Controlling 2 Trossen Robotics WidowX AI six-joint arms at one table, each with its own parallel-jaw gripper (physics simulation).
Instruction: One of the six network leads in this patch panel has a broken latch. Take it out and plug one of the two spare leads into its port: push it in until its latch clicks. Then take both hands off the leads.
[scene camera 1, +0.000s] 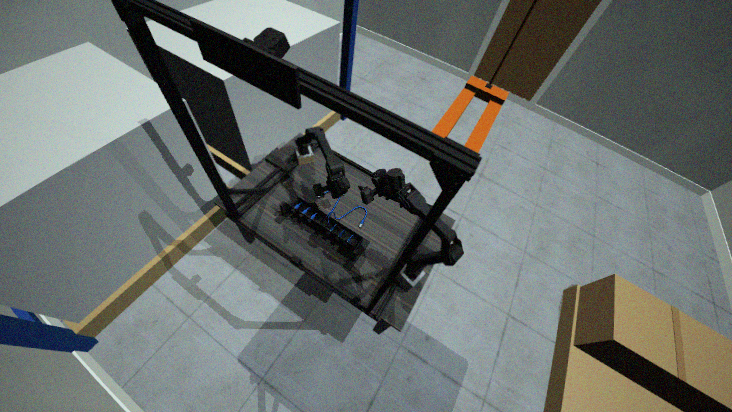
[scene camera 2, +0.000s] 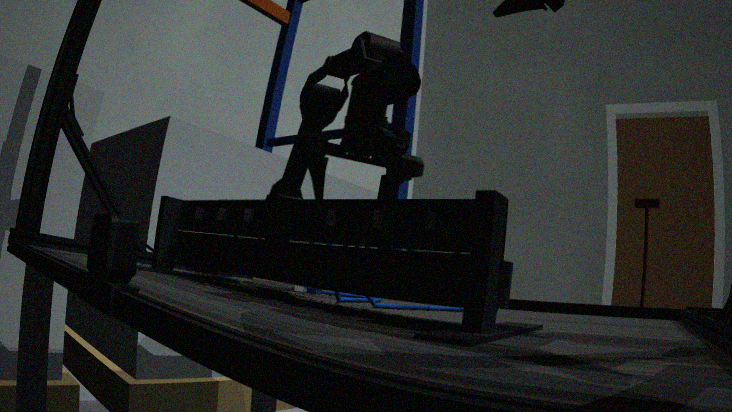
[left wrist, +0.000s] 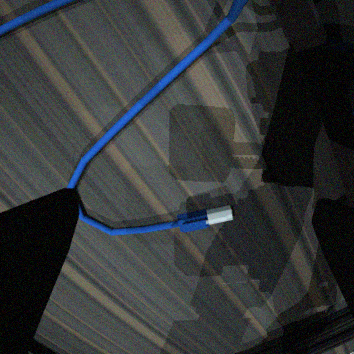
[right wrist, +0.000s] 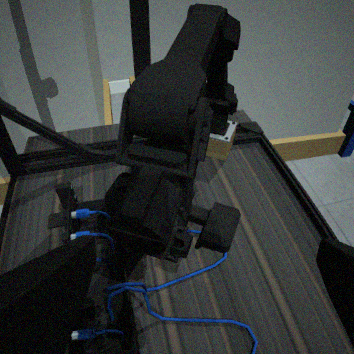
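Where they show: left gripper, between the fingertips: (scene camera 1: 330, 194) (left wrist: 200, 206); right gripper, between the fingertips: (scene camera 1: 365, 181) (scene camera 2: 476, 0) (right wrist: 209, 250); left arm's base, origin of its link: (scene camera 1: 303, 151) (right wrist: 215, 126); right arm's base, origin of its link: (scene camera 1: 412, 272).
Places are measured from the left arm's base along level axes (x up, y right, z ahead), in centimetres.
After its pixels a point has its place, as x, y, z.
The black patch panel (scene camera 1: 352, 245) @(3.7, -4.8, 73.0) (scene camera 2: 344, 245) (right wrist: 60, 219) @(-6.5, 24.4, 40.3) stands on the wooden table with several blue leads (scene camera 1: 312, 216) (right wrist: 80, 213) plugged in. Two blue spare leads lie behind it. One spare lead (scene camera 1: 353, 209) @(-6.4, -16.3, 47.6) (right wrist: 197, 319) @(-6.3, -12.2, 48.8) loops to the right and ends in a plug (scene camera 1: 360, 224) @(-6.0, -16.3, 58.5). The other spare lead (left wrist: 140, 102) @(-6.3, -7.0, 41.8) (right wrist: 211, 263) @(-6.3, -11.2, 37.2) runs under my left gripper, and its white-tipped plug (left wrist: 214, 217) @(-6.1, -0.5, 32.2) lies flat on the table. My left gripper (scene camera 1: 324, 191) @(5.4, -4.0, 41.3) (right wrist: 171, 236) @(5.4, -4.0, 41.3) is open and empty, low over that plug. My right gripper (scene camera 1: 366, 194) @(35.4, -13.2, 59.4) is open and empty, up in the air to the right.
A black gantry frame (scene camera 1: 389, 123) @(96.9, 5.8, 92.4) spans the table, with posts at the corners (scene camera 1: 421, 229) @(77.9, -0.6, 103.7). A black rail (right wrist: 295, 189) @(-5.4, -25.1, 10.1) runs along the table's edge. In scene camera 2 the panel hides most of what lies behind it.
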